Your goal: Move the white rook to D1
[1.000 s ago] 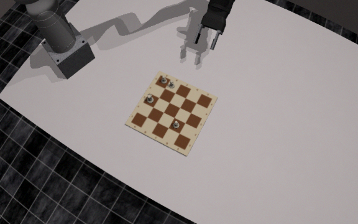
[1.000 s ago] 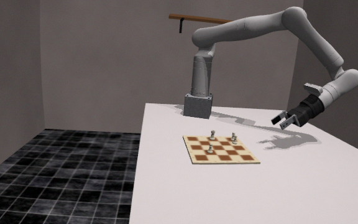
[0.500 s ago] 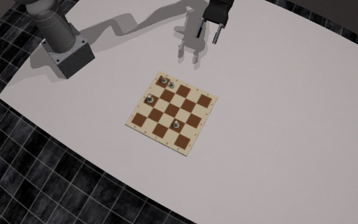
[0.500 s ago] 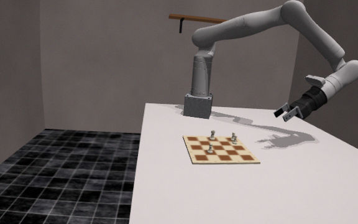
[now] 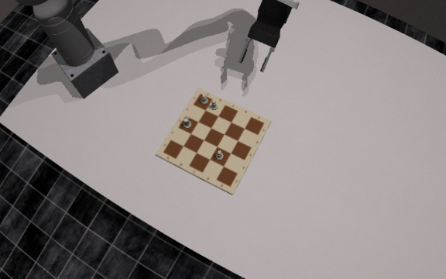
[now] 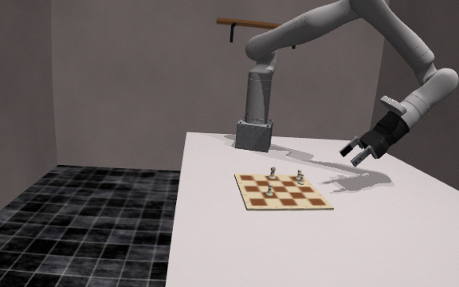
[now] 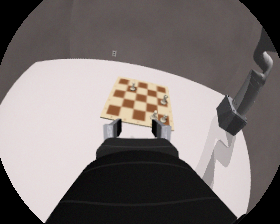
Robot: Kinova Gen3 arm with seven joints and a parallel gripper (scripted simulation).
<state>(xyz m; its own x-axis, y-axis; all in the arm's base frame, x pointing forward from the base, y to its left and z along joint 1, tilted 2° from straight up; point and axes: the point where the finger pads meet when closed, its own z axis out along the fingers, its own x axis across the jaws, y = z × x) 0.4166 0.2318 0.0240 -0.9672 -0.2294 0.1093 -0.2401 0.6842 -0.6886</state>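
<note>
The chessboard is 10 mm ahead of my hand, 190 mm to the right of it and 110 mm below it.
</note>
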